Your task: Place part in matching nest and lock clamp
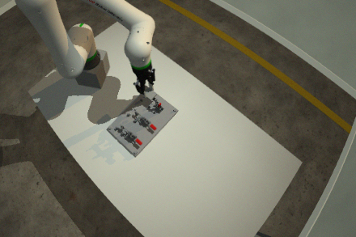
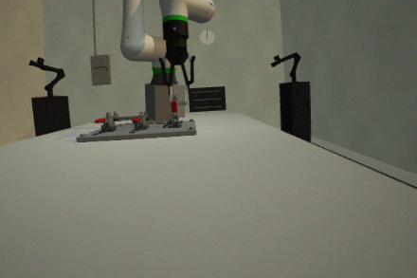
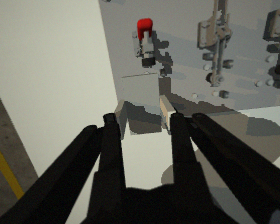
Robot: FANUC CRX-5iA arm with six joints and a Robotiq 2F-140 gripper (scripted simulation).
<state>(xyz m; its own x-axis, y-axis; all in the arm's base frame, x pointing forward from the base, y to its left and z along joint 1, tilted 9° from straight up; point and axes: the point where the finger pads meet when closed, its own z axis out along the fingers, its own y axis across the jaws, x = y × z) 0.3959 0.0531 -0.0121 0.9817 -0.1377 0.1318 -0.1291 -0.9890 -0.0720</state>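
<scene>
Now: the grey fixture plate 13 cm to the right of my hand, 11 cm below it and 4 cm ahead of it. Also, from my hand: grey part (3 cm below).
</scene>
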